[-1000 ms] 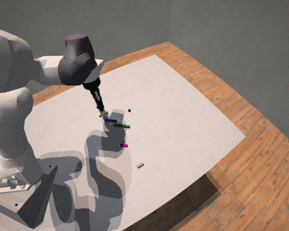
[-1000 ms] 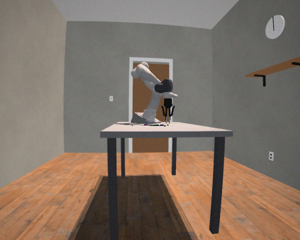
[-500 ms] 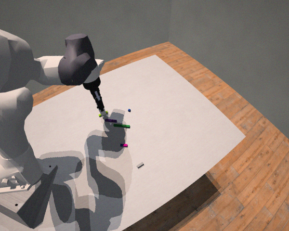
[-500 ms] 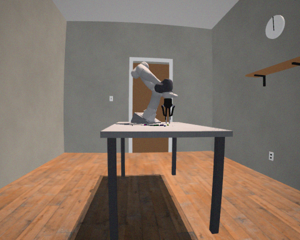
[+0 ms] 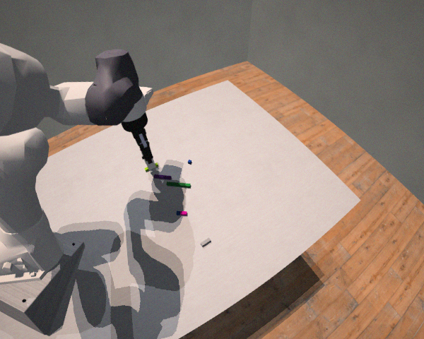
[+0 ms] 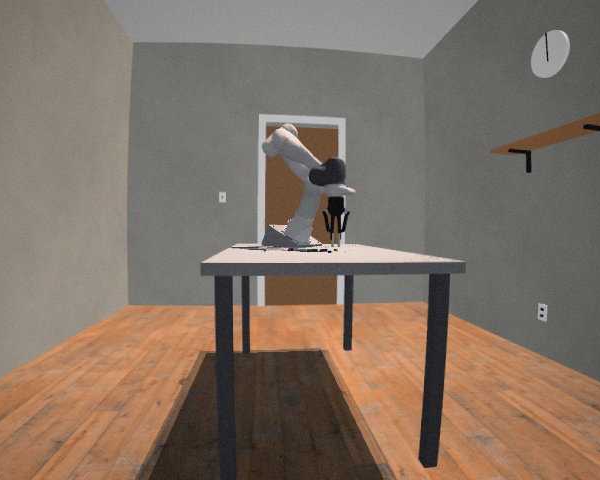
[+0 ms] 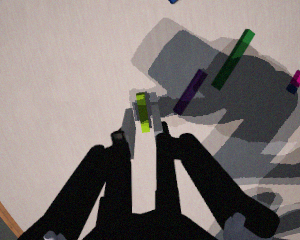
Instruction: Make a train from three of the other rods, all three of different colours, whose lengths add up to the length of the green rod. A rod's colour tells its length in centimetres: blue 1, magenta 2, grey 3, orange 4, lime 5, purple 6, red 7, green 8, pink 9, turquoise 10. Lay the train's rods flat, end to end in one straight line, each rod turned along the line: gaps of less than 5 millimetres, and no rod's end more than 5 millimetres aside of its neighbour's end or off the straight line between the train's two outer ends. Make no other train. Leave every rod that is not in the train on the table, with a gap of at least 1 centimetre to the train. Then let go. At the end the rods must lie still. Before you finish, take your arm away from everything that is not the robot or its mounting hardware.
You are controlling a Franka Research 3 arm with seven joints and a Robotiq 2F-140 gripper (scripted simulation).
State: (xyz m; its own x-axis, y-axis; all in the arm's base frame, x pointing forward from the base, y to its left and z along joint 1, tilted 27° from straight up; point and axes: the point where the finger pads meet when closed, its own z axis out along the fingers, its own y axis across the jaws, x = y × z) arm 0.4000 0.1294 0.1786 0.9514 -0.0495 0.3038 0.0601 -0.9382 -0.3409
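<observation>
Right now the lime rod is 50 mm below my hand. Also, from my hand: magenta rod 30 mm ahead, 210 mm to the right, 50 mm below; green rod 60 mm ahead, 110 mm to the right, 50 mm below; purple rod 20 mm ahead, 60 mm to the right, 50 mm below.
</observation>
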